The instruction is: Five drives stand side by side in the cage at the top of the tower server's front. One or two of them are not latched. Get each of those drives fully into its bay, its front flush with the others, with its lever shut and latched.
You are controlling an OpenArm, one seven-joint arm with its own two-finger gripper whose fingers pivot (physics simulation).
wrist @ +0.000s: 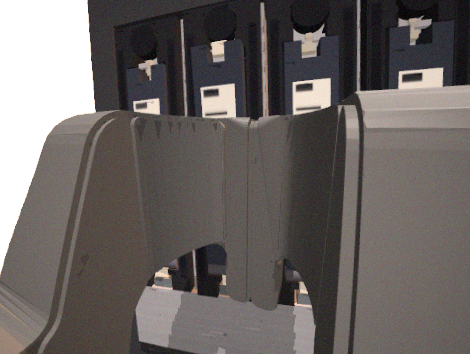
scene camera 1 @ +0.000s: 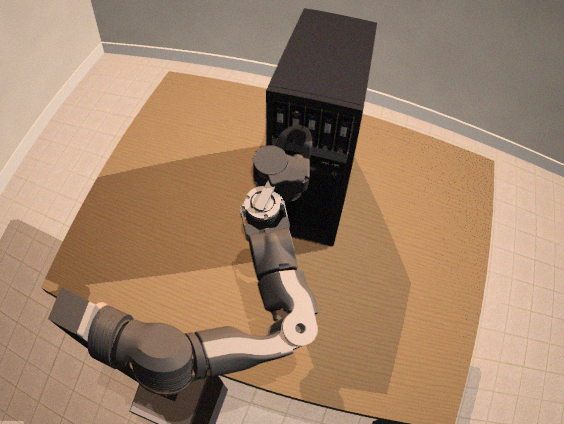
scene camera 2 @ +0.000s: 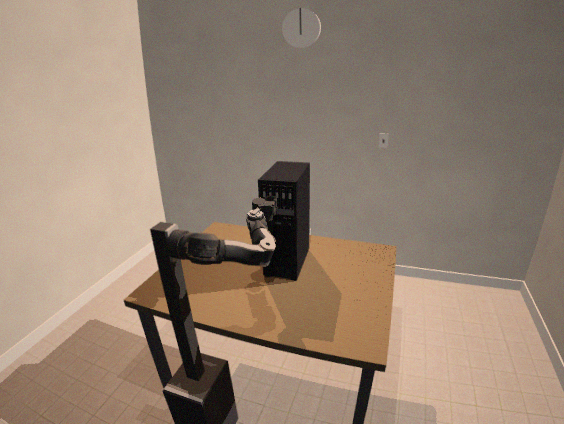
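Note:
The tower server (scene camera 1: 322,57) (scene camera 2: 302,220) (wrist: 104,60) stands upright with five drives in its top cage. In the wrist view, the leftmost drive (wrist: 145,90), third drive (wrist: 311,62) and fourth drive (wrist: 420,57) show upright levers. The second drive (scene camera 1: 296,117) (wrist: 217,74) also has its lever upright or nearly so. Its front looks slightly nearer the camera than its neighbours, and its top catch looks different; I cannot tell if it is latched. My gripper (scene camera 1: 299,129) (scene camera 2: 273,201) (wrist: 261,208) is shut and empty, close in front of the second drive, hiding the drives' lower parts. Contact is unclear.
The server stands on a wooden table (scene camera 1: 200,115) (scene camera 2: 365,300). A grey ledge (scene camera 1: 327,153) (wrist: 225,320) runs below the drive cage. The arm reaches in from the front left, from a dark post (scene camera 2: 176,300). The grey wall (scene camera 2: 450,150) rises behind the table.

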